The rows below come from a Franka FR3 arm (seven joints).
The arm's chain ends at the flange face. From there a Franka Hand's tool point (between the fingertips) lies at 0.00 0.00 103.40 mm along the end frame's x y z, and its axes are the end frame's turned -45 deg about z.
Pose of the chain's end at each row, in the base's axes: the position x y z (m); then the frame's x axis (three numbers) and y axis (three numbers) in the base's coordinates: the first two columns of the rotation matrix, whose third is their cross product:
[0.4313 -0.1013 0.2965 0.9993 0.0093 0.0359 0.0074 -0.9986 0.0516]
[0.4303 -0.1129 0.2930 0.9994 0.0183 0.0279 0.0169 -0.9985 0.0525]
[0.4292 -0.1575 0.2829 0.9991 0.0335 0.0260 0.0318 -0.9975 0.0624]
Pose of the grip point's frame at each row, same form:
[0.4351 -0.1066 0.1933 0.7014 0.7127 -0.0111 0.7118 -0.6995 0.0619]
[0.4333 -0.1183 0.1898 0.6947 0.7190 -0.0174 0.7186 -0.6931 0.0569]
[0.4321 -0.1639 0.1797 0.6840 0.7290 -0.0257 0.7290 -0.6817 0.0625]

